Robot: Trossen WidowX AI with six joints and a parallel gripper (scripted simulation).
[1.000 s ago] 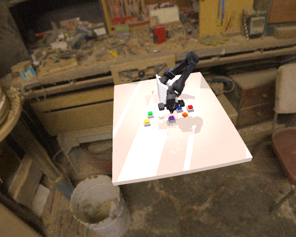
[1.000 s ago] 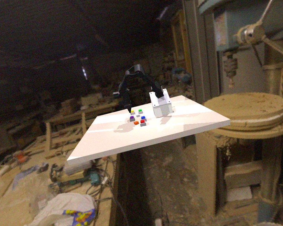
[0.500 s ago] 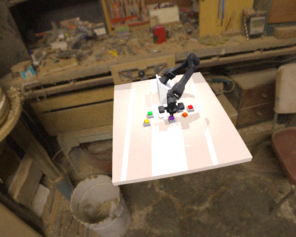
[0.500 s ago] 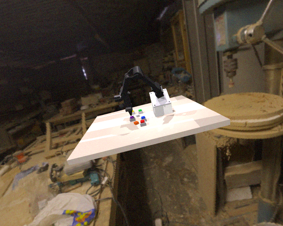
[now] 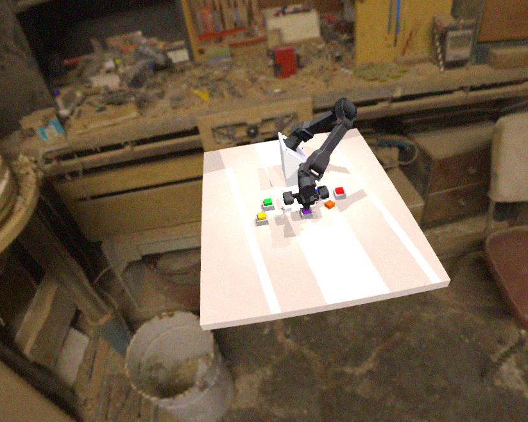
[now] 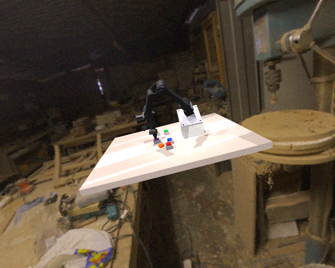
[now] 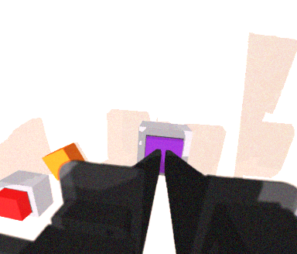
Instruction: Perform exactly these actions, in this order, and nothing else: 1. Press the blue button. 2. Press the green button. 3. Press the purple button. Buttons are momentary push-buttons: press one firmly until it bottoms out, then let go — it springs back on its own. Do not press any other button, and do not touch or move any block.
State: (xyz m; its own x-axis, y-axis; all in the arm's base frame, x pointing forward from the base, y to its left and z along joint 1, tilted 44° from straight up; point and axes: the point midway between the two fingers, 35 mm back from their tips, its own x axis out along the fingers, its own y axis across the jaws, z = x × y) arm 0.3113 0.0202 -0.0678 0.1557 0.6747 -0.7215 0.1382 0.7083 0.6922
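The purple button lies 10 mm below my gripper tip. The rest, counted from my gripper tip: blue button (100 mm to the left, 90 mm behind); white block (70 mm to the right, 70 mm behind, 20 mm below); orange block (120 mm to the left, 20 mm below, 20 mm behind).
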